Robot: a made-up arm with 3 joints. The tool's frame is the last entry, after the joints. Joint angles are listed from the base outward. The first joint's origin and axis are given. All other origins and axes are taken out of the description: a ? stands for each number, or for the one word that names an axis. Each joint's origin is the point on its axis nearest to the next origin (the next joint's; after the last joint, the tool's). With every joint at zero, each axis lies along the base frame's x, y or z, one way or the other. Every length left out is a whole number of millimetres.
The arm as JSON. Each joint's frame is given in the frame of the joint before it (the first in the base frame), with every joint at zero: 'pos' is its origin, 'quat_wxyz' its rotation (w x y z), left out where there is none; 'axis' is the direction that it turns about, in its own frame. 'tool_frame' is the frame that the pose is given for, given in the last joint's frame.
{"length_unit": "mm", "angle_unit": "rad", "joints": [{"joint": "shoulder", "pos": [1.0, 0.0, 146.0], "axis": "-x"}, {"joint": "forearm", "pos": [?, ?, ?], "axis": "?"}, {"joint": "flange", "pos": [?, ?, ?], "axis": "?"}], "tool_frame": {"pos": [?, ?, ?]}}
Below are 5 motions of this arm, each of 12 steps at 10 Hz.
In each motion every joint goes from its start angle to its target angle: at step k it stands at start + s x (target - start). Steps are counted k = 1, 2, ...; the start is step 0. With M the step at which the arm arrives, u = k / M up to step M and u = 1 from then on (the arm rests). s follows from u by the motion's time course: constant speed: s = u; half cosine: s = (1 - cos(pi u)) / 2; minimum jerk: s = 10 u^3 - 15 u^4 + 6 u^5.
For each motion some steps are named. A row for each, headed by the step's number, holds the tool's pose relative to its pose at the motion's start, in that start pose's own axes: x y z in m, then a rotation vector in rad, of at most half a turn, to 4 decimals.
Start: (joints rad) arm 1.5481 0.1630 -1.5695
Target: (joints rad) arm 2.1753 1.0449 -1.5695
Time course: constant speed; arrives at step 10
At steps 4, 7, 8, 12:
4: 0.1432 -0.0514 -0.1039 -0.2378 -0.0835 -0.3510
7: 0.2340 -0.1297 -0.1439 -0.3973 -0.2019 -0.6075
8: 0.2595 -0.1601 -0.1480 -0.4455 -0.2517 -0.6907
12: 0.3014 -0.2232 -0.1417 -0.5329 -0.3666 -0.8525

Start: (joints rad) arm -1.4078 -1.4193 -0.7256
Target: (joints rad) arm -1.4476 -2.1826 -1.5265
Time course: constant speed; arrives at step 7
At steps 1, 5, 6, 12:
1: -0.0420 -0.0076 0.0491 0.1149 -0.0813 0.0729
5: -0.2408 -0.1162 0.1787 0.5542 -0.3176 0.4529
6: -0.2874 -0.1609 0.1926 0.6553 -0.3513 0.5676
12: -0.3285 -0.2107 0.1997 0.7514 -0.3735 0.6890

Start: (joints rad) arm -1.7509 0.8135 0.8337
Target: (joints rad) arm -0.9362 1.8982 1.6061
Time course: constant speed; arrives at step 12
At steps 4, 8, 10, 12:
4: -0.0454 0.0284 -0.1663 -0.4024 0.3956 0.1650
8: -0.1580 -0.0019 -0.2526 -0.6952 0.7952 0.3969
10: -0.2204 -0.0248 -0.2534 -0.7870 0.9895 0.5388
12: -0.2755 -0.0465 -0.2275 -0.8353 1.1741 0.6959

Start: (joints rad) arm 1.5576 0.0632 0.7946
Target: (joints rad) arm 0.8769 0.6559 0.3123
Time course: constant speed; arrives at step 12
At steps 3, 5, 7, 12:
3: -0.0223 -0.0440 0.0826 0.2891 0.0943 0.1166
5: -0.0313 -0.0874 0.1303 0.4793 0.1558 0.1987
7: -0.0351 -0.1397 0.1692 0.6663 0.2167 0.2851
12: -0.0216 -0.2903 0.2192 1.1123 0.3698 0.5245

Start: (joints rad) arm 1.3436 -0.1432 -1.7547
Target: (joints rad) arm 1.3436 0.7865 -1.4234
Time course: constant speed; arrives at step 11
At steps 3, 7, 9, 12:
3: 0.1034 -0.0294 -0.0280 -0.0899 -0.0351 -0.2512
7: 0.2275 -0.1127 -0.0585 -0.2046 -0.0465 -0.5909
9: 0.2779 -0.1711 -0.0711 -0.2578 -0.0369 -0.7620
12: 0.3176 -0.2383 -0.0823 -0.3070 -0.0170 -0.9336

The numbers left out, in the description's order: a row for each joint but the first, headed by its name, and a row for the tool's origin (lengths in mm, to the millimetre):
forearm: xyz 0.0 6.0 76.0, axis +y
flange: xyz 89.0 0.0 54.0, axis -x
tool: xyz 0.0 379.0 82.0

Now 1 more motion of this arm.
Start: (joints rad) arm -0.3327 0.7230 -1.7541
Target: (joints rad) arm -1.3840 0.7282 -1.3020
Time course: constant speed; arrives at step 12
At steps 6, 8, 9, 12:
6: 0.0516 -0.0178 0.0849 0.1699 0.3454 -0.0268
8: 0.0686 -0.0284 0.1098 0.2287 0.4599 -0.0183
9: 0.0770 -0.0346 0.1218 0.2588 0.5165 -0.0108
12: 0.1017 -0.0562 0.1558 0.3525 0.6822 0.0246

